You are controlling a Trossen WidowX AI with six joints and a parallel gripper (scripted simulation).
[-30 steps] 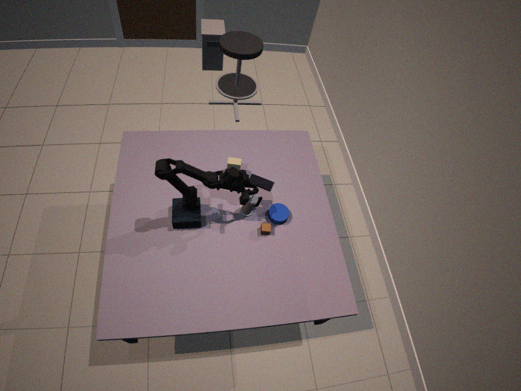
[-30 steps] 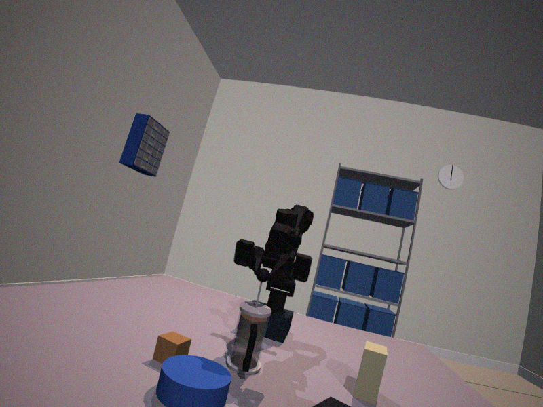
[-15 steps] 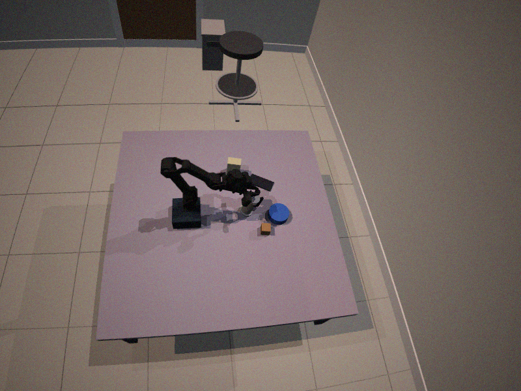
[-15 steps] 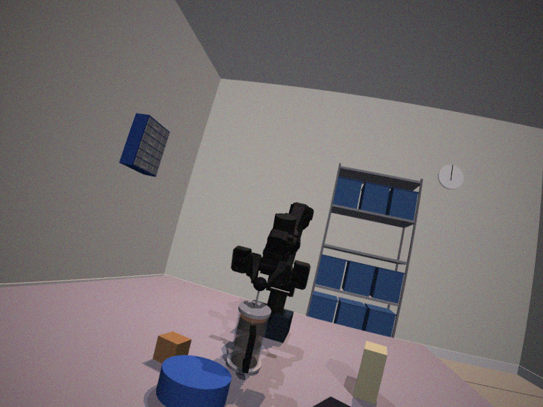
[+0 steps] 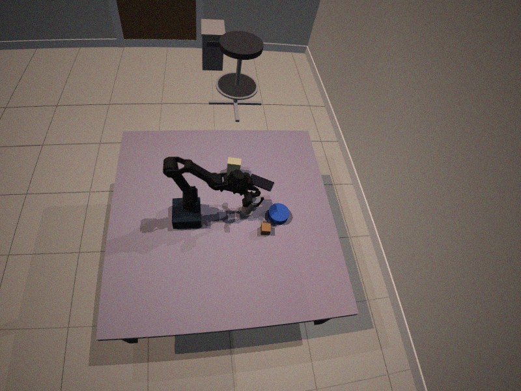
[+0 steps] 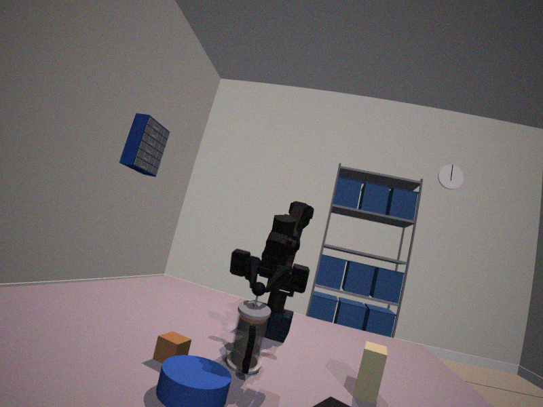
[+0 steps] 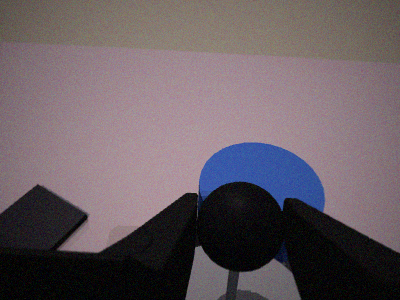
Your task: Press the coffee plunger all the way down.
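The glass coffee press is 2 cm behind my gripper tip and 10 cm below it. The rest, counted from my gripper tip: pale yellow block (12 cm behind, 28 cm to the left, 14 cm below); blue round tub (13 cm ahead, 4 cm to the right, 17 cm below).
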